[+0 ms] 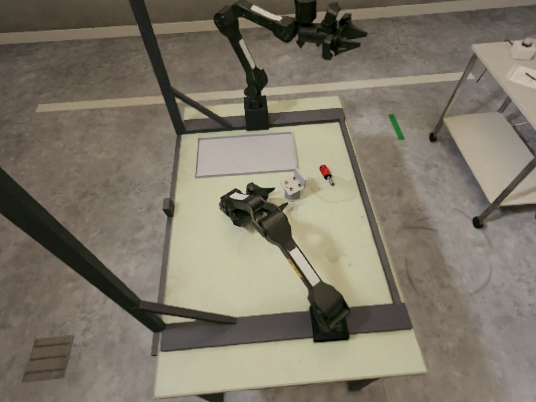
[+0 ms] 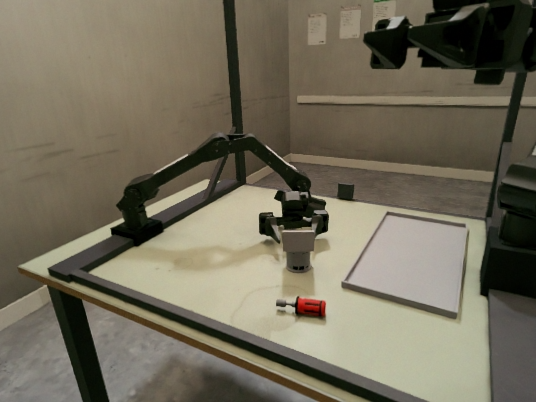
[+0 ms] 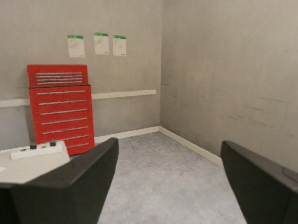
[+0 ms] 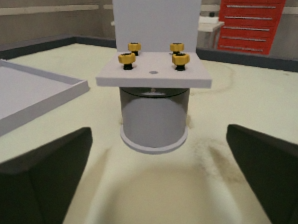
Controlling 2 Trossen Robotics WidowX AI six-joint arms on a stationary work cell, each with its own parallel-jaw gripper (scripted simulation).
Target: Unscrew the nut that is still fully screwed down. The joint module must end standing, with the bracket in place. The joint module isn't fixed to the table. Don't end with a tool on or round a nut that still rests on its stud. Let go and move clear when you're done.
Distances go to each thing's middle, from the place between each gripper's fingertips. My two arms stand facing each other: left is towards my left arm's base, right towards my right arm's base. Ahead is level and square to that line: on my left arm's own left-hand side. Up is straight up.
Labels:
Now: right hand 80 mm short of the grey joint module (image 4: 154, 119), 30 mm to the right of it and 10 mm above it. From my right hand the other things lie so: shallow grey tray (image 2: 419, 260): 50 mm behind, 290 mm to the left, 40 mm below.
My left gripper is now 24 cm past the grey joint module, 19 cm to the left of it and 45 cm above it. Round my left hand: shallow grey tray 37 cm behind, 7 cm to the left, 47 cm below.

